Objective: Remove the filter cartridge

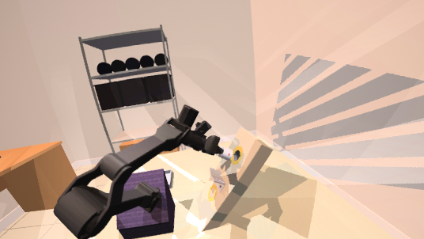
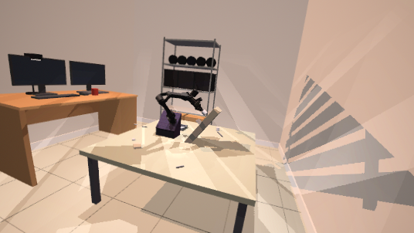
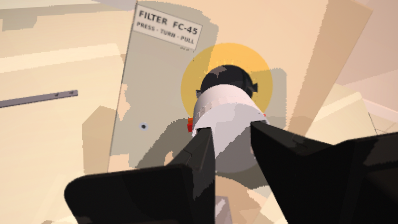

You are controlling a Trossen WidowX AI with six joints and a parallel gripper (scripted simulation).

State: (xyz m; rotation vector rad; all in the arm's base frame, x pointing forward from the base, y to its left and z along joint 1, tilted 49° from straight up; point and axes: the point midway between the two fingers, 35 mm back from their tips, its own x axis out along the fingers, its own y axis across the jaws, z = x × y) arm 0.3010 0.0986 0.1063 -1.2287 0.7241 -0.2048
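Now: the round filter cartridge 10 mm below my gripper tip and 10 mm ahead of it.
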